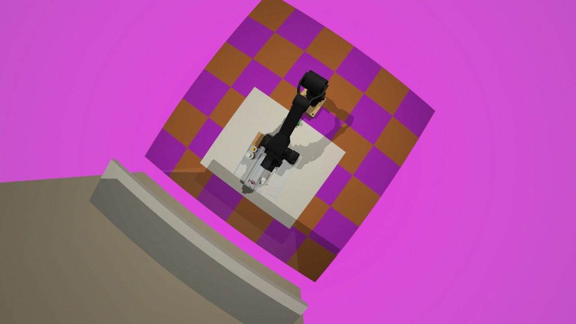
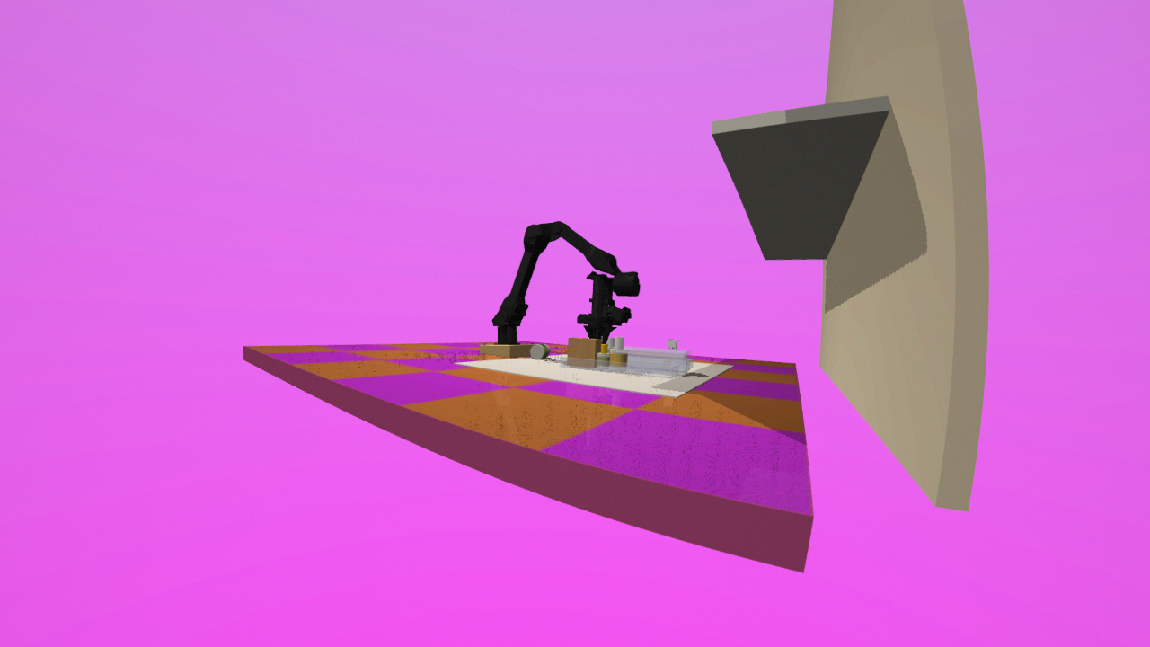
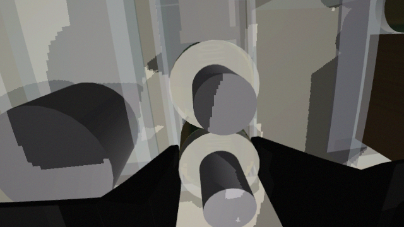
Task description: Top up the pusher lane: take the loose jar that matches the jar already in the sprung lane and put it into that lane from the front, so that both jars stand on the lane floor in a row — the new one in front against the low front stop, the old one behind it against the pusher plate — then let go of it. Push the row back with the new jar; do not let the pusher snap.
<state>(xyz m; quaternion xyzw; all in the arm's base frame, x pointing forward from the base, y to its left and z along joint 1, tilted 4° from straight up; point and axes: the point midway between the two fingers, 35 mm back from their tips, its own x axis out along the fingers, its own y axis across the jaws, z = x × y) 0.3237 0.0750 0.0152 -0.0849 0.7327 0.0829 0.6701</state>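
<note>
Now: the brown box 120 mm to the right of my gripper tip and 40 mm ahead of it. From my gripper tip the other things lie so: clear lane rack (140 mm ahead, 20 mm below, 10 mm to the left).
</note>
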